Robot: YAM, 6 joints.
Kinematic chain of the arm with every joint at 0, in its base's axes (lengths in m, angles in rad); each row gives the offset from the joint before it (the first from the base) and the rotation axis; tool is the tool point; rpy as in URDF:
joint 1: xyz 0 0 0.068 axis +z
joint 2: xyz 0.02 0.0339 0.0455 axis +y
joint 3: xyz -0.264 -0.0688 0 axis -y
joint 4: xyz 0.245 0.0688 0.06 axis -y
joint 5: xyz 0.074 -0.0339 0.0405 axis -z
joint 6: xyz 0.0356 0 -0.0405 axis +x
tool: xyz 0 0 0 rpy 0 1.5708 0
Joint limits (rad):
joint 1: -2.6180..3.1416
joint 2: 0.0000..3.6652
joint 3: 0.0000..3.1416
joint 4: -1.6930..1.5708
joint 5: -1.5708..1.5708
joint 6: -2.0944..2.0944
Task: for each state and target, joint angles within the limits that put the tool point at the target. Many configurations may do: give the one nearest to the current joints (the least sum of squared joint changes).
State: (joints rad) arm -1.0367 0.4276 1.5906 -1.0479 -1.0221 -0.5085
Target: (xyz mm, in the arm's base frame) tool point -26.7 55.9 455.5
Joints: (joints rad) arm -0.6719 0.4100 1.4613 -1.1100 -0.8666 -0.5085
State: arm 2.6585 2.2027 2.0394 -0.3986 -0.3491 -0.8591
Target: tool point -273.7 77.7 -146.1
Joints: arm 2.8223 2.8527 1.3115 -0.5782 -0.3481 -0.8591
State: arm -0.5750 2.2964 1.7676 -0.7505 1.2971 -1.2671
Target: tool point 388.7 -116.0 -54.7
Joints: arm -0.2066 2.7279 1.6238 -0.7195 1.2498 -1.2671
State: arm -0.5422 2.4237 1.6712 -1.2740 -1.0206 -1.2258
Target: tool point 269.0 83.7 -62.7
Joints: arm 0.1932 2.7660 1.3521 -1.2749 -1.0281 -1.2258
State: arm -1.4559 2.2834 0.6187 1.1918 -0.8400 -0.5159
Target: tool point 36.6 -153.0 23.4
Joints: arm -1.5156 2.1142 0.0439 1.2164 -0.9099 -0.5159
